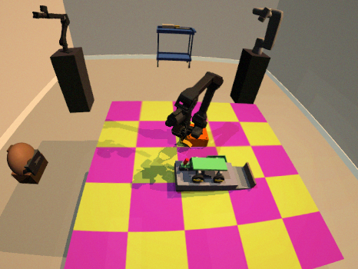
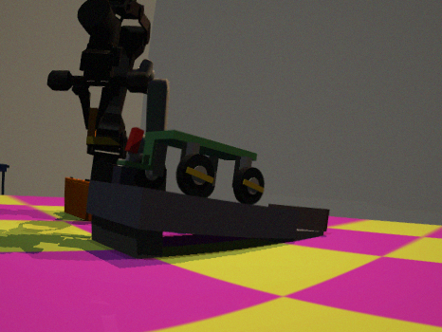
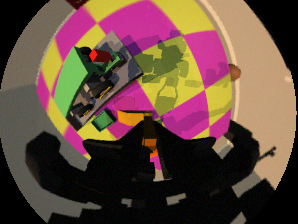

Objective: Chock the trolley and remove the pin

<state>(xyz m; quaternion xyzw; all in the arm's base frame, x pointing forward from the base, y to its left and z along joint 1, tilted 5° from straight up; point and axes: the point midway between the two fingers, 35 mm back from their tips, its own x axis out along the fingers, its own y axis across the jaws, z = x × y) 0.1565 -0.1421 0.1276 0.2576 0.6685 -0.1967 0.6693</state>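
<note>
My gripper tip is 20 mm to the right of the yellow chock, 10 mm short of it and 10 mm above it. From my gripper tip the other things lie so: dark ramp (160 mm ahead, 130 mm below, 110 mm to the left); trolley (160 mm ahead, 110 mm to the left, 60 mm below); red-headed stop pin (130 mm ahead, 40 mm below, 10 mm to the right).
</note>
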